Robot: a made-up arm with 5 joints. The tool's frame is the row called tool. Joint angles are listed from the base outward. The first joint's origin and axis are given. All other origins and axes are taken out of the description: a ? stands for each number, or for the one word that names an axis. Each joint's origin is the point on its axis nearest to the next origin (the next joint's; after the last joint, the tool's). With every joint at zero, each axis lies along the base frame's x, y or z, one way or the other. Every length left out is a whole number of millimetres.
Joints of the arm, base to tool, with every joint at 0 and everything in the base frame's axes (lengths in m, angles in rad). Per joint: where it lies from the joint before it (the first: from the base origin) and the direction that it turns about. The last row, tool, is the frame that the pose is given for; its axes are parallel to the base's.
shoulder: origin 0.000 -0.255 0.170 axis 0 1 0
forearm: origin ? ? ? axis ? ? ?
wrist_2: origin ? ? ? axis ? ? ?
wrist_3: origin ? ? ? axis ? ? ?
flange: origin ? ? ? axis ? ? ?
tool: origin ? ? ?
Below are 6 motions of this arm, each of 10 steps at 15 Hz.
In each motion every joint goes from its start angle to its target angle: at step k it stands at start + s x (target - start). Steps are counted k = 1, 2, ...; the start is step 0. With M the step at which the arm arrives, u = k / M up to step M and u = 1 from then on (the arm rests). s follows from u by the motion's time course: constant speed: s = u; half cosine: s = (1 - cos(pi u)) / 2; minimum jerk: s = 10 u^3 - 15 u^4 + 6 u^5.
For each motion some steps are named. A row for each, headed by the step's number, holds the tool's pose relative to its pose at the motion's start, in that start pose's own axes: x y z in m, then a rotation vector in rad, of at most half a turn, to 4 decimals.
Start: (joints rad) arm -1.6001 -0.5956 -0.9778 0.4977 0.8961
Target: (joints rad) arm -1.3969 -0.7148 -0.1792 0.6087 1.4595
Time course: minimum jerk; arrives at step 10
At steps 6, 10:
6: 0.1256 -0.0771 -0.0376 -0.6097 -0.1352 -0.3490
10: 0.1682 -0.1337 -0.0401 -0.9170 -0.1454 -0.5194

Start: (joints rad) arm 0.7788 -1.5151 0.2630 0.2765 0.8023
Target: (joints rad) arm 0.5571 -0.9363 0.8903 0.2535 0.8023
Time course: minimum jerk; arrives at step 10
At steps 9, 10:
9: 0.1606 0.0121 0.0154 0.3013 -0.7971 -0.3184
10: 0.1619 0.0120 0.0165 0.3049 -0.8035 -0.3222

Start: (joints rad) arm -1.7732 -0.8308 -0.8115 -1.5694 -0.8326
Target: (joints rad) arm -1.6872 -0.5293 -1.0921 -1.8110 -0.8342
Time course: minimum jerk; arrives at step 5
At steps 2, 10:
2: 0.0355 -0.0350 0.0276 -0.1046 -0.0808 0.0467
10: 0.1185 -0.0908 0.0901 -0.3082 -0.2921 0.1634

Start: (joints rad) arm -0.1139 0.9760 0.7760 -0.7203 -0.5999
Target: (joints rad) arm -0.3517 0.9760 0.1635 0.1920 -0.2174
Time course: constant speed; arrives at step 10
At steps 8, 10:
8: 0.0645 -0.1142 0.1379 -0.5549 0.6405 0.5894
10: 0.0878 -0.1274 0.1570 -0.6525 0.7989 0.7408

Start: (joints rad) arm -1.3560 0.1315 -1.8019 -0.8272 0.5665
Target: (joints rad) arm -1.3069 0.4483 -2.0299 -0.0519 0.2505
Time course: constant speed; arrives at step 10
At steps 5, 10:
5: 0.0943 -0.0692 -0.0305 -0.0498 -0.1439 0.3148
10: 0.1802 -0.1178 -0.0359 -0.0948 -0.1548 0.6585

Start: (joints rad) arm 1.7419 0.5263 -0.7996 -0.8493 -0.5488
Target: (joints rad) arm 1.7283 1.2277 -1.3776 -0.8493 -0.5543
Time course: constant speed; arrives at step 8
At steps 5, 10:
5: 0.0783 -0.2018 0.1732 -0.5026 0.0860 0.2294
10: 0.1481 -0.2616 0.2887 -0.8229 0.0684 0.3334

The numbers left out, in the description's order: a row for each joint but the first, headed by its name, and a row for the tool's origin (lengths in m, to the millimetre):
forearm: xyz -0.044 0.000 0.020, axis 0 0 1
wrist_2: xyz -0.108 0.342 0.000, axis 0 -1 0
wrist_3: xyz -0.107 0.000 -0.233, axis 0 0 1
flange: xyz -0.101 -0.191 0.000, axis -1 0 0
tool: xyz 0.000 0.024 -0.072

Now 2 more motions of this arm.
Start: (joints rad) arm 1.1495 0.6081 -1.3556 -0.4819 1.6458
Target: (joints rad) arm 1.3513 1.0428 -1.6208 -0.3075 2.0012
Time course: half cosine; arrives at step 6
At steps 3, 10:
3: 0.0133 -0.0598 -0.1348 -0.4515 -0.1998 0.0705
10: 0.0492 -0.1394 -0.2341 -0.8951 -0.4042 0.1134

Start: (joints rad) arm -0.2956 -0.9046 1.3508 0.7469 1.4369
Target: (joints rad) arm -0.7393 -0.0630 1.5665 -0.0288 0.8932
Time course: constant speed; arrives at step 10
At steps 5, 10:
5: 0.0084 0.0037 0.0876 0.4906 0.3118 -0.5783
10: 0.0666 -0.0240 0.1979 1.0764 0.4171 -1.1933

